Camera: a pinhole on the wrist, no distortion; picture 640 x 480 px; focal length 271.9 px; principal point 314.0 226.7 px. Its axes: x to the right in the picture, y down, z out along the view. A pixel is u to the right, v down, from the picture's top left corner.
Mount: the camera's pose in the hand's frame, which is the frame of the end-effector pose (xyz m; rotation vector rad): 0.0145 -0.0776 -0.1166 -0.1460 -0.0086 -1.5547
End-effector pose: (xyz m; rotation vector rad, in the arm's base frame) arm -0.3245 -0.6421 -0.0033 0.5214 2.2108 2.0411
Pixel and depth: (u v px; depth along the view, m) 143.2 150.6 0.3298
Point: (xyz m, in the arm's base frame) -0.1873 -0.4616 0.1246
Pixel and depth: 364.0 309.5 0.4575
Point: -0.4315 -0.2719 -0.1187
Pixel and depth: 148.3 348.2 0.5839
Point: -0.4422 -0.1433 0.3371
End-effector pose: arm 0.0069 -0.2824 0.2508 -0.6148 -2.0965 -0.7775
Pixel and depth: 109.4 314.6 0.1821
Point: -0.0149 -0.1833 0.3231
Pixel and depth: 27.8 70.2 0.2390
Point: 0.1378 -0.0880 0.1729
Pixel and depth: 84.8 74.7 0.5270
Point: 0.2116 0.2398 -0.0055
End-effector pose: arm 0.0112 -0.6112 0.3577 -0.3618 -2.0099 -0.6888
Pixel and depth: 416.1 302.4 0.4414
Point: -0.4067 -0.5765 0.3190
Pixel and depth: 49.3 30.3 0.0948
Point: 0.0646 -0.6072 0.3346
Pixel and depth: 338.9 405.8 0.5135
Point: -0.4813 -0.4555 0.5322
